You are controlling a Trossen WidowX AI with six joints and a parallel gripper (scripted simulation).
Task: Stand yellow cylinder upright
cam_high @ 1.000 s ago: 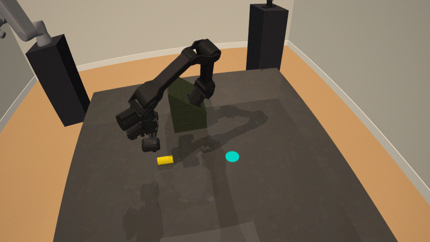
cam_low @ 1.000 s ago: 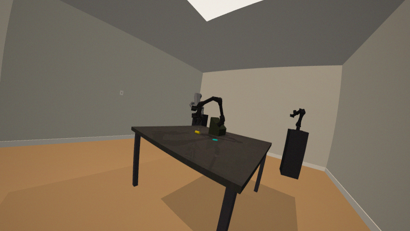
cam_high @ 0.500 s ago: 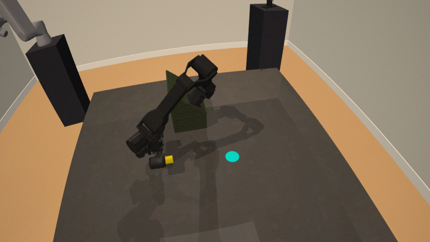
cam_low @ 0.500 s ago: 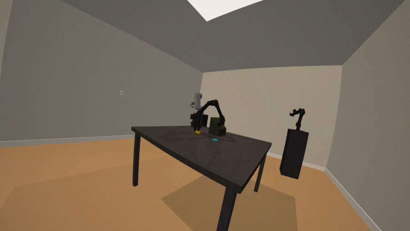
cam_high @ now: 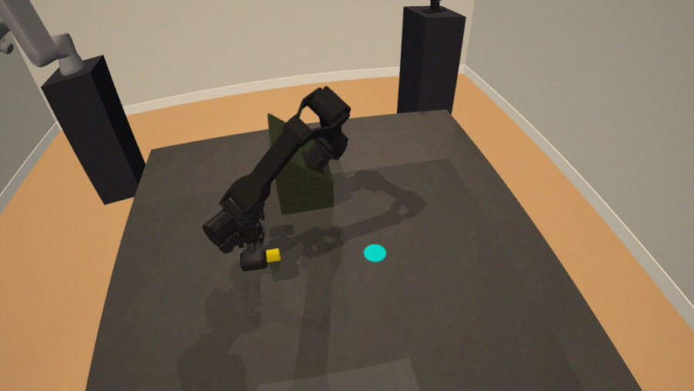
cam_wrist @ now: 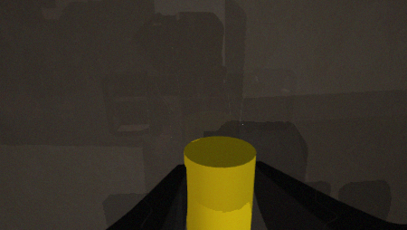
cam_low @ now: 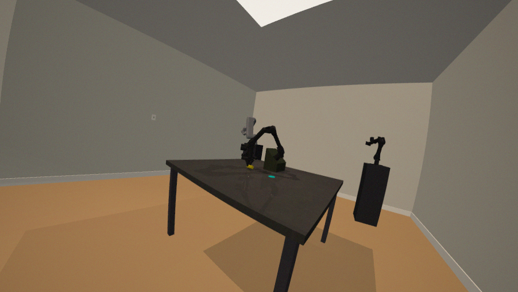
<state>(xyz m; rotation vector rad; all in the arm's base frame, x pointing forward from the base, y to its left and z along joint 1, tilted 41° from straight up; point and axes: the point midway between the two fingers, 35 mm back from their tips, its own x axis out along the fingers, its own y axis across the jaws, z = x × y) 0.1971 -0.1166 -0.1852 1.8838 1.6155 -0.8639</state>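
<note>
My gripper tip is now 30 cm to the right of the cyan circle, 7 cm short of it and 2 cm above it. From my gripper tip the other things lie so: yellow tall cylinder (2 cm to the left).
</note>
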